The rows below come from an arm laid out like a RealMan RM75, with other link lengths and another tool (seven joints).
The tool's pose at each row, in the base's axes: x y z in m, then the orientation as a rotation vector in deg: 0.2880, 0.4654, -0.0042, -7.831, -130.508, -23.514; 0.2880, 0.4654, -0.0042, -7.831, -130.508, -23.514; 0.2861, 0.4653, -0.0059, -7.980, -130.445, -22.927; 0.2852, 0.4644, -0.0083, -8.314, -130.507, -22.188; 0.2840, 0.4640, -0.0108, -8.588, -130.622, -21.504; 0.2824, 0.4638, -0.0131, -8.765, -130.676, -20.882; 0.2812, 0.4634, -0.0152, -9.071, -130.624, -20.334; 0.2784, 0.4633, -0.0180, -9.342, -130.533, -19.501; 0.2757, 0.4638, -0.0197, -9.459, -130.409, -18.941; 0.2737, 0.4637, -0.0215, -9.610, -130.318, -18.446; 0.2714, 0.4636, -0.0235, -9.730, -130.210, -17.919; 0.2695, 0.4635, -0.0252, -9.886, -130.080, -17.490; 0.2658, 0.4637, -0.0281, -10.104, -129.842, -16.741; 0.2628, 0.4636, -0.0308, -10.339, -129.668, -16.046
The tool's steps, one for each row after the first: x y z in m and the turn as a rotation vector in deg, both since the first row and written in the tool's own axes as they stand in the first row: 0.0000, 0.0000, 0.0000, 0.000, 0.000, 0.000; 0.0000, -0.0009, 0.0024, 0.369, 0.080, 0.313; -0.0011, -0.0026, 0.0042, 0.800, 0.016, 0.788; -0.0021, -0.0039, 0.0065, 1.214, -0.097, 1.193; -0.0027, -0.0050, 0.0090, 1.610, -0.140, 1.518; -0.0035, -0.0062, 0.0110, 1.902, -0.109, 1.926; -0.0036, -0.0076, 0.0147, 2.408, -0.019, 2.413; -0.0031, -0.0082, 0.0178, 2.765, 0.112, 2.704; -0.0031, -0.0092, 0.0203, 3.066, 0.200, 2.993; -0.0030, -0.0103, 0.0232, 3.400, 0.310, 3.273; -0.0030, -0.0112, 0.0255, 3.650, 0.429, 3.550; -0.0026, -0.0126, 0.0300, 4.103, 0.656, 3.997; -0.0026, -0.0140, 0.0338, 4.518, 0.812, 4.427
